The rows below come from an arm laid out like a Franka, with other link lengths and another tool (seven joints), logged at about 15 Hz.
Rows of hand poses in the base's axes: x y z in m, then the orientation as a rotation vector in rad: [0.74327 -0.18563 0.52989 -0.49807 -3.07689 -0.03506]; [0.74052 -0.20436 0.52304 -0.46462 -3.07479 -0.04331]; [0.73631 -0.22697 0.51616 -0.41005 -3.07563 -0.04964]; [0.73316 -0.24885 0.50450 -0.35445 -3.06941 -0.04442]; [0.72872 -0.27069 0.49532 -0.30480 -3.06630 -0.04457]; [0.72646 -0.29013 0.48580 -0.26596 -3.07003 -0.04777]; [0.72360 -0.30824 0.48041 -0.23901 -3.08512 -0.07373]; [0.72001 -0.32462 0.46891 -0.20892 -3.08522 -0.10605]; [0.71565 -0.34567 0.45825 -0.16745 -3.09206 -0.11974]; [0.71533 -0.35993 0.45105 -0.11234 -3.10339 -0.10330]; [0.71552 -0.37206 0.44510 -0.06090 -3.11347 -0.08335]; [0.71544 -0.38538 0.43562 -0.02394 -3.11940 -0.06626]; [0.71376 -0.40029 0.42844 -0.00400 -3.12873 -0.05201]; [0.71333 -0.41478 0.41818 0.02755 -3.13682 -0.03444]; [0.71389 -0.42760 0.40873 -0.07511 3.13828 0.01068]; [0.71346 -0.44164 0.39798 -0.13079 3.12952 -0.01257]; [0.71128 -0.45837 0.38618 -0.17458 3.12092 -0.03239]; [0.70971 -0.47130 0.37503 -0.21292 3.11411 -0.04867]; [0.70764 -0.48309 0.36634 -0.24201 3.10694 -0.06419]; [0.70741 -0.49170 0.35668 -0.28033 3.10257 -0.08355]
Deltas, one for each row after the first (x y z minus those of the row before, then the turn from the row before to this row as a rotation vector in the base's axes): [-0.00275 -0.01873 -0.00685 0.00665 0.00592 0.02103]; [-0.00421 -0.02261 -0.00688 0.00558 0.00550 0.03487]; [-0.00315 -0.02188 -0.01166 -0.00088 0.01278 0.03539]; [-0.00444 -0.02184 -0.00918 0.00190 0.00778 0.03187]; [-0.00226 -0.01944 -0.00952 0.00277 -0.00080 0.02523]; [-0.00286 -0.01811 -0.00539 0.01594 -0.01504 0.01747]; [-0.00359 -0.01638 -0.01150 0.02135 -0.00096 0.01892]; [-0.00436 -0.02105 -0.01066 0.00897 -0.00633 0.02660]; [-0.00032 -0.01426 -0.00720 -0.01052 -0.00906 0.03569]; [0.00019 -0.01213 -0.00595 -0.01272 -0.00869 0.03317]; [-0.00008 -0.01332 -0.00948 -0.01083 -0.00544 0.02376]; [-0.00168 -0.01491 -0.00718 -0.00916 -0.00917 0.01269]; [-0.00043 -0.01449 -0.01026 -0.01117 -0.00828 0.02006]; [0.00056 -0.01282 -0.00945 -0.01502 -0.00732 0.03025]; [-0.00043 -0.01404 -0.01075 -0.01470 -0.00740 0.03564]; [-0.00218 -0.01673 -0.01180 -0.01256 -0.00673 0.02819]; [-0.00157 -0.01293 -0.01115 -0.01042 -0.00454 0.02473]; [-0.00207 -0.01179 -0.00869 -0.00987 -0.00514 0.01891]; [-0.00023 -0.00861 -0.00966 -0.01269 -0.00117 0.02459]
